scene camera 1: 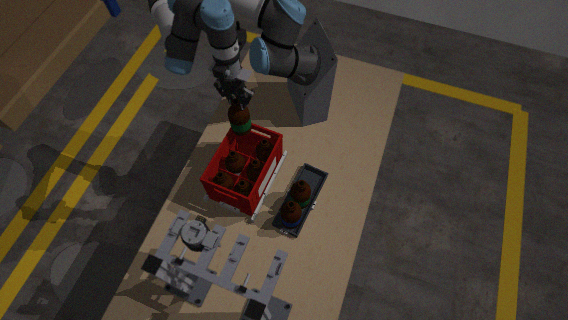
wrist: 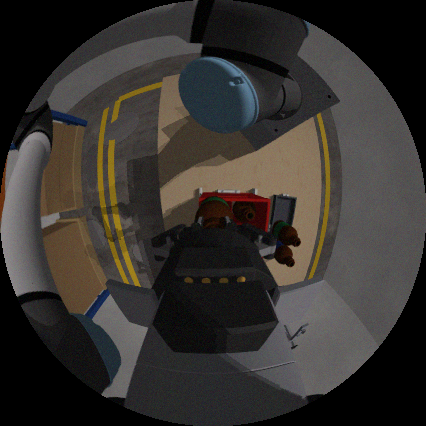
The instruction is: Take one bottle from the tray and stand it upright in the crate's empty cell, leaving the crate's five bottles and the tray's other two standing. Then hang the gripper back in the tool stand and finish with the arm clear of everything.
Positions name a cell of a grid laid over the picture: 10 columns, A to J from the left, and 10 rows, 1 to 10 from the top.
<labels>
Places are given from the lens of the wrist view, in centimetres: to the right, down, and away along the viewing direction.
green-banded bottle (wrist: F5): 0, 0, 23
</labels>
